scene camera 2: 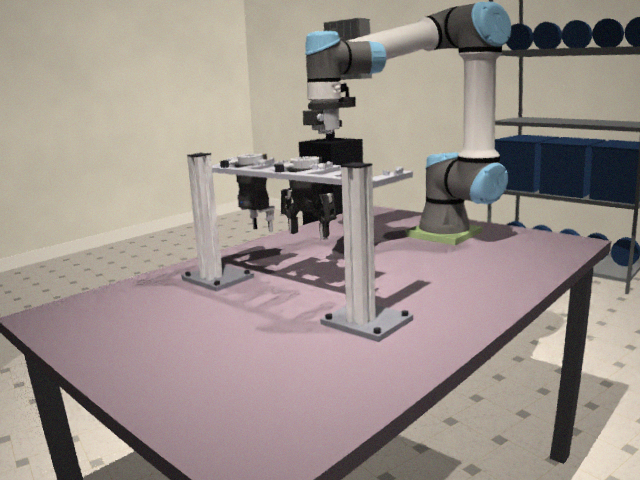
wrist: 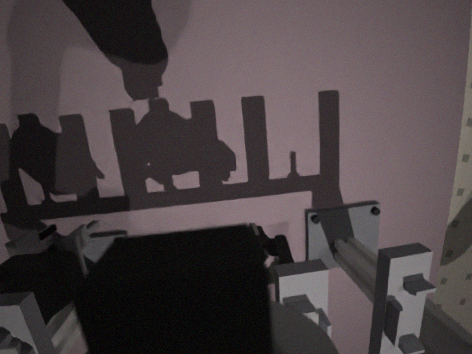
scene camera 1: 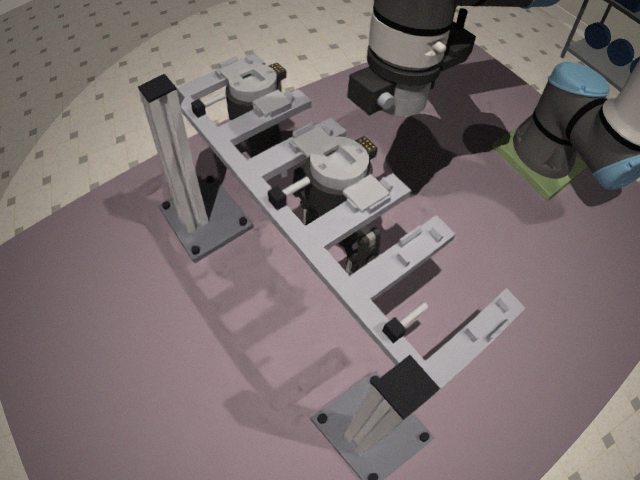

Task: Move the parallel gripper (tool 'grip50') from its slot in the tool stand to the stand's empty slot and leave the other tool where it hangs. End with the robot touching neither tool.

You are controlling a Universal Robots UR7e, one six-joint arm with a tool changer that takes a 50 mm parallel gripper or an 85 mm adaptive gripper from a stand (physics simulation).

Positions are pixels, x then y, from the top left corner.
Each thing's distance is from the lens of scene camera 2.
adaptive gripper (scene camera 2: 307,196): 1.25 m
parallel gripper (scene camera 2: 252,195): 1.36 m
tool stand (scene camera 2: 361,317): 1.07 m
The marked spots on the tool stand and the parallel gripper are 0.45 m apart.
